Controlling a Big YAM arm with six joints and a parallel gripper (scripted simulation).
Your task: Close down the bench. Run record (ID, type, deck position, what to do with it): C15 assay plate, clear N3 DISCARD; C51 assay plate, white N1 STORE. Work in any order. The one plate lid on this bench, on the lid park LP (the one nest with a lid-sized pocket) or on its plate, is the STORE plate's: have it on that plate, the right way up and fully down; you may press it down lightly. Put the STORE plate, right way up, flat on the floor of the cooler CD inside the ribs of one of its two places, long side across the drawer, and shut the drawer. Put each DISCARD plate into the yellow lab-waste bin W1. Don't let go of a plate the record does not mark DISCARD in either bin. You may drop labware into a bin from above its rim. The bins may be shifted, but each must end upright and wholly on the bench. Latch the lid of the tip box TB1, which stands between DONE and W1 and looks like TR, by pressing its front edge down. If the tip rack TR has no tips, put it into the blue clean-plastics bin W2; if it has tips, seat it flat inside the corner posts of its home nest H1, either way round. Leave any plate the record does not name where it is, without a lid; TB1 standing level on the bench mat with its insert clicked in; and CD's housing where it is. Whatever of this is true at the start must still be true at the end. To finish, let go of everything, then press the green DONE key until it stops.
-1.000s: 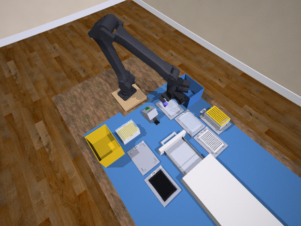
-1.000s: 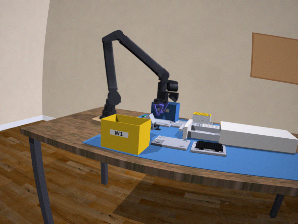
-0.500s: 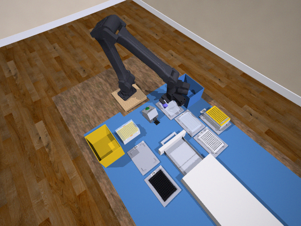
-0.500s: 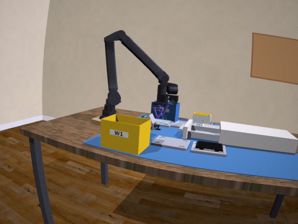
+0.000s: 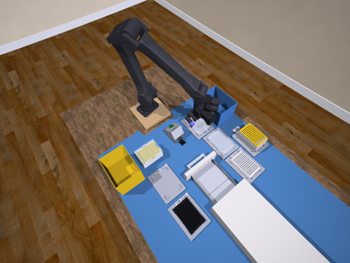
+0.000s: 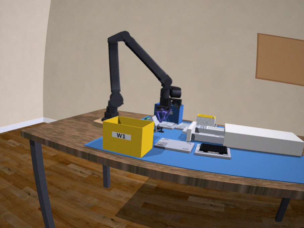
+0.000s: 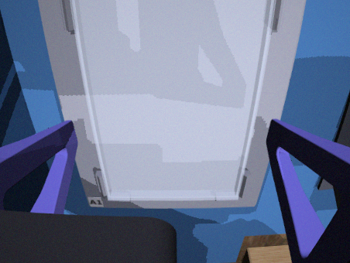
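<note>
Now: the clear plate lid 20 mm below my hand. Round my hand: N3 label (100 mm ahead, 10 mm to the left, 30 mm below); then lid park nest LP (30 mm below); then blue bin W2 (20 mm ahead, 150 mm to the left).
</note>
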